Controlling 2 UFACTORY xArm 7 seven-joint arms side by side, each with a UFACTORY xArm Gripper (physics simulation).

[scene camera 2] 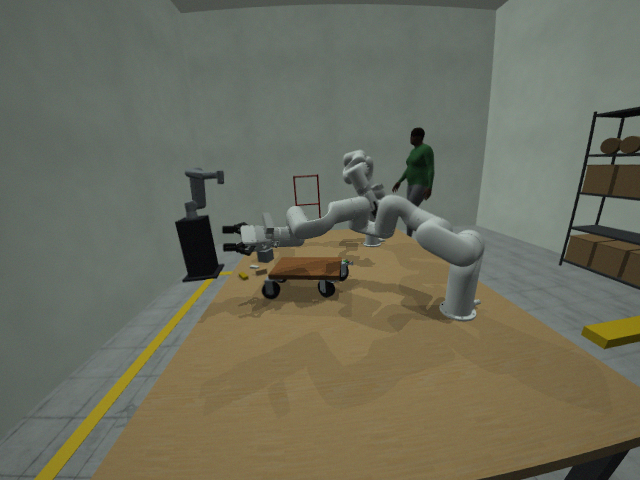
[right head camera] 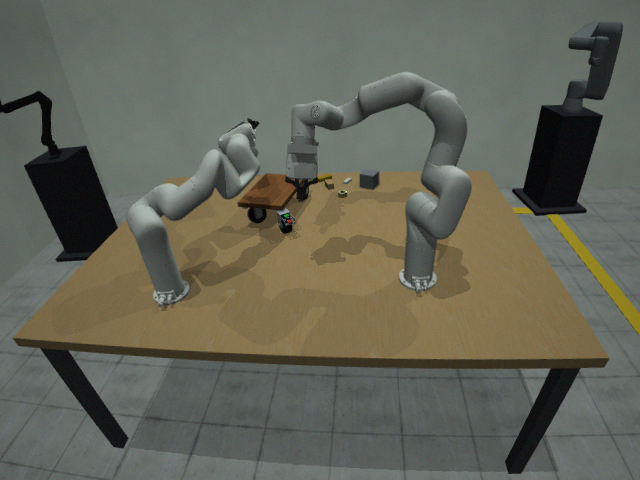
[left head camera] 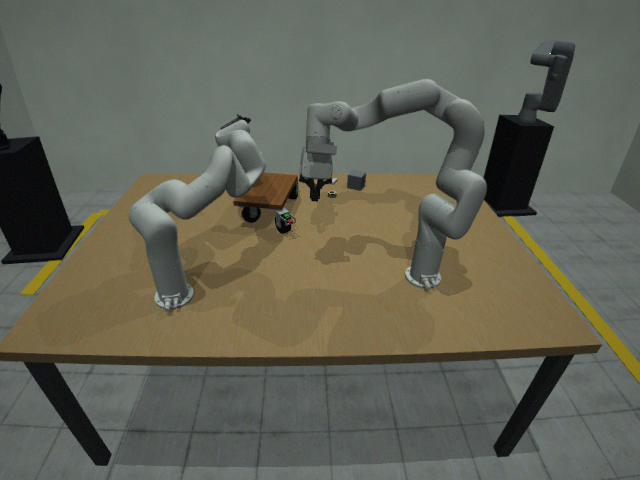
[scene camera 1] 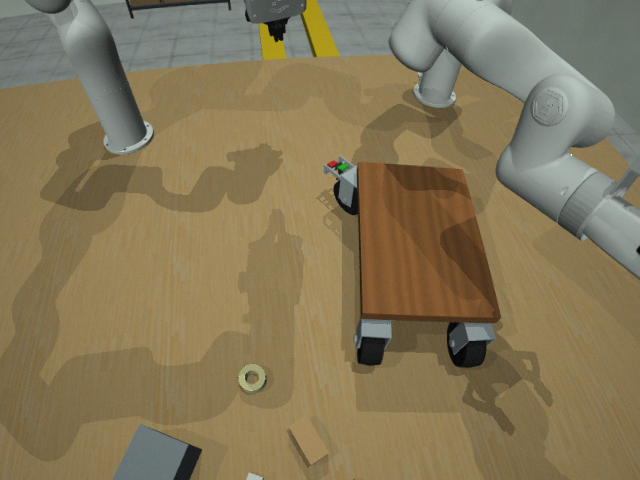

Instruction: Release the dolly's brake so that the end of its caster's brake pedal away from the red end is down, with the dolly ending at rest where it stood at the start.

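Note:
The dolly (left head camera: 268, 190) (right head camera: 271, 192) (scene camera 1: 421, 242) (scene camera 2: 306, 267) stands on its casters with a brown wooden deck. One caster carries a brake pedal (left head camera: 288, 218) (right head camera: 287, 218) (scene camera 1: 338, 165) with a red end outward and a green end nearer the deck; its tilt is too small to tell. My right gripper (left head camera: 314, 198) (right head camera: 301, 197) (scene camera 1: 278, 39) is shut with its fingers together, pointing down, in the air apart from the pedal. My left gripper (scene camera 2: 227, 238) is open and empty, raised beyond the dolly's far end; in the left head camera it is mostly hidden behind its arm.
A grey block (left head camera: 356, 180) (right head camera: 369, 178) (scene camera 1: 155, 454), a pale ring (left head camera: 331, 194) (right head camera: 342, 193) (scene camera 1: 251, 378), a tan block (scene camera 1: 308, 440) and a yellow piece (right head camera: 324, 177) (scene camera 2: 242, 275) lie on the table near the dolly. My left arm reaches past the dolly's side.

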